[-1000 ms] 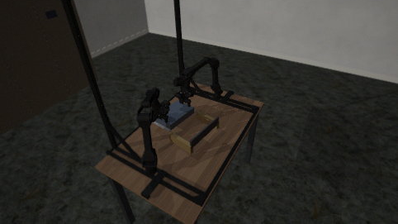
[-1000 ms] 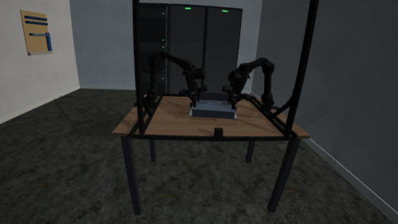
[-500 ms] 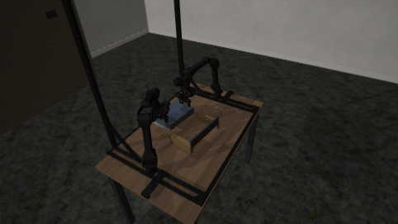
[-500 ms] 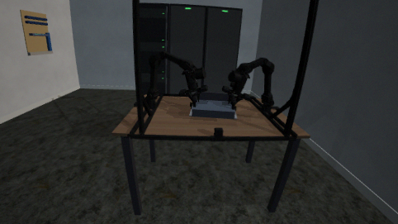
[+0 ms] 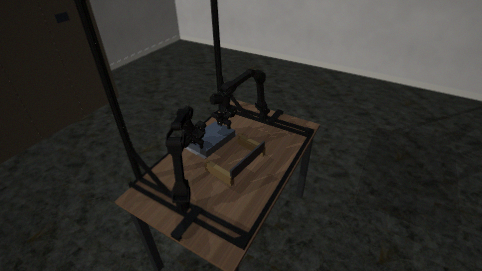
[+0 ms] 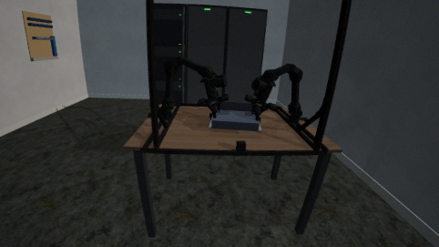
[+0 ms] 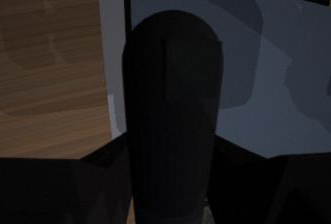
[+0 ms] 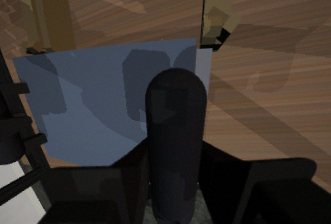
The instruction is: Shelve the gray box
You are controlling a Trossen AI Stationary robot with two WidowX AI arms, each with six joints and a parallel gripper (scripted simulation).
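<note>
The gray box lies 20 mm behind my left hand, 120 mm to the right of it and 40 mm below it. From my left hand the other things lie so: dark bar: 280 mm ahead, 170 mm to the right, 80 mm below.
Now: right hand 12 cm to the right of the gray box, 5 cm above it and 2 cm short of it. Round my right hand: dark bar (32 cm ahead, 8 cm to the left, 8 cm below).
</note>
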